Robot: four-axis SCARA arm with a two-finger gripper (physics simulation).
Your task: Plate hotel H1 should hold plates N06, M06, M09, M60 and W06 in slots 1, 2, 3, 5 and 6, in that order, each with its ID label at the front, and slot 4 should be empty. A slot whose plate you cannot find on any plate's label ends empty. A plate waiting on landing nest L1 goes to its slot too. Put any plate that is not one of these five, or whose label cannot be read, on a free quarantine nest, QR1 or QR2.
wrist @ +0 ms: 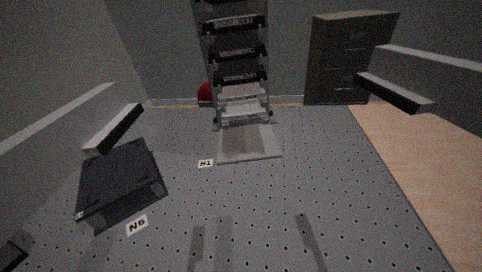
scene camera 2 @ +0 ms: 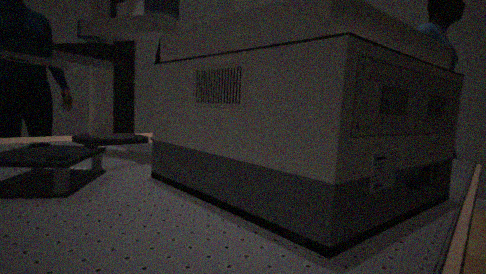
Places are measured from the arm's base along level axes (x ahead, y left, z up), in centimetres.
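Pixels of known places: gripper, fingertip midpoint: [wrist: 245,80] [scene camera 2: 27,54]; arm's base, origin of the base link: [scene camera 2: 112,142].
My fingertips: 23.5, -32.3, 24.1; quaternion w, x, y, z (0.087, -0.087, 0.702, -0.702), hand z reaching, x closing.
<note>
For each thing: its middle in the pictures, then the offset to it from my fingertips, as dx, dy, dz. "*": a spot on its surface instead. Level surfaces: height alone.
- Plate hotel H1, surface spot: [wrist: 274,146] * -1.4, -19.1, -22.0
- upper plate, body centre: [wrist: 232,23] +5.4, -21.3, +2.1
- middle plate, body centre: [wrist: 235,47] +5.4, -21.3, -1.5
- lower plate, body centre: [wrist: 237,68] +5.4, -21.3, -5.0
- N6 card, body centre: [wrist: 137,224] +20.4, +1.0, -22.8
- Wood surface, its level: dz -24.1
- large instrument, body centre: [scene camera 2: 297,117] +56.8, +22.4, -10.0
My gripper [wrist: 245,80] is open, with wide-apart fingers and nothing between them. Plate hotel H1 [wrist: 274,146] stands ahead in the wrist view, beyond the fingers, behind its H1 card [wrist: 205,163]. Dark plates sit in it one above another: an upper plate [wrist: 234,24], a middle plate [wrist: 237,53] and a lower plate [wrist: 241,77]. Their front labels are too grainy to read. Part of another dark edge shows at the top, where the view cuts the hotel off. Bare pale supports [wrist: 242,108] show below the plates. Nests L1, QR1 and QR2 cannot be made out.
A dark nest stand [wrist: 117,172] with an N6 card [wrist: 137,225] is at left. A cabinet [wrist: 350,62] and a red object [wrist: 205,94] are behind the bench. Wood surface [wrist: 415,165] lies right. A large instrument [scene camera 2: 260,125] and dark stand [scene camera 2: 50,155] show in the dim scene view.
</note>
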